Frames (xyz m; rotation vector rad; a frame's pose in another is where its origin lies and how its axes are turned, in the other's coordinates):
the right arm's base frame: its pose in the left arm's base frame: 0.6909 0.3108 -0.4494 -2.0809 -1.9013 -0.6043
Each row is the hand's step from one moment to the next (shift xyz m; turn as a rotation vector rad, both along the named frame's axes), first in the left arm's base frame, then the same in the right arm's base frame.
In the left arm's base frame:
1: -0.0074 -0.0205 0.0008 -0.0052 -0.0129 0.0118
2: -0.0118 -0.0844 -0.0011 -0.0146 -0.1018 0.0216
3: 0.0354 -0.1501 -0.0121 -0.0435 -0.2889 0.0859
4: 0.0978 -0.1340 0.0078 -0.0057 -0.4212 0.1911
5: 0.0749 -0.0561 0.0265 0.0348 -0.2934 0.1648
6: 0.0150 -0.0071 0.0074 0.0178 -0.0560 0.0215
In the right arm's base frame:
1: -0.0182 -0.0050 -0.0110 -0.0062 -0.0027 -0.0169
2: -0.0757 -0.0024 -0.0391 -0.0806 -0.0013 -0.0674
3: -0.1361 0.0507 -0.0533 -0.2175 -0.0035 -0.2131
4: -0.1090 0.1124 -0.0555 -0.2830 0.0578 -0.3613
5: -0.0328 0.0827 -0.0393 -0.1801 0.0814 -0.2746
6: -0.0019 0.0163 -0.0078 -0.0384 0.0257 -0.0422

